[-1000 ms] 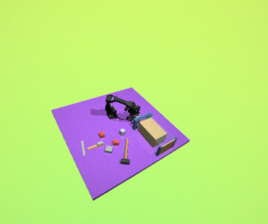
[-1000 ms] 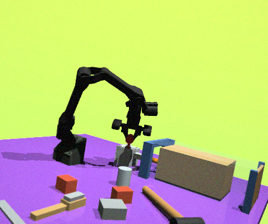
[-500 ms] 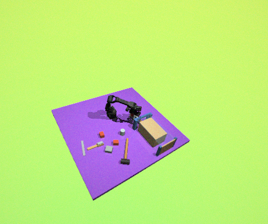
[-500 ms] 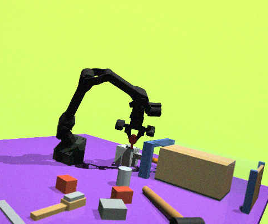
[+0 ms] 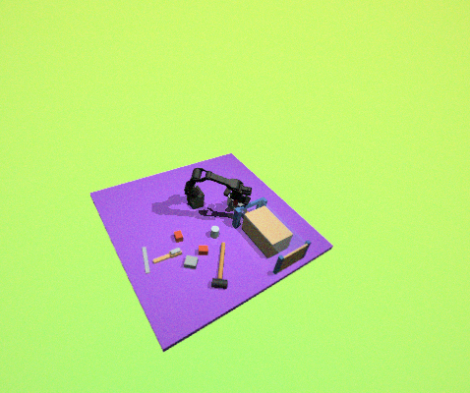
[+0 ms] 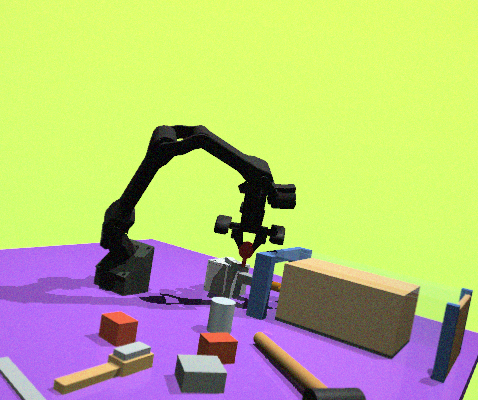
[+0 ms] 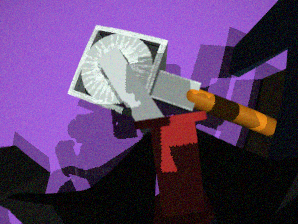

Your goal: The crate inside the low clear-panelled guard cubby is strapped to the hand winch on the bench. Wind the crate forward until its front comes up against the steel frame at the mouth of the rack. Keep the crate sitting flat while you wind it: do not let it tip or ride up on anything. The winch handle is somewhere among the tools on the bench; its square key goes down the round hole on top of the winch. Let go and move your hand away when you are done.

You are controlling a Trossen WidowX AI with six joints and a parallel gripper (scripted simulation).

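Now: gripper tip 3 cm above the winch handle, 2 cm past it and 1 cm to the right of it. From my gripper tip the other things lie so: red knob: 1 cm to the right, 1 cm ahead; then grey winch: 10 cm below, 9 cm behind, 4 cm to the left; then grey block: 50 cm to the right, 22 cm ahead, 11 cm below.
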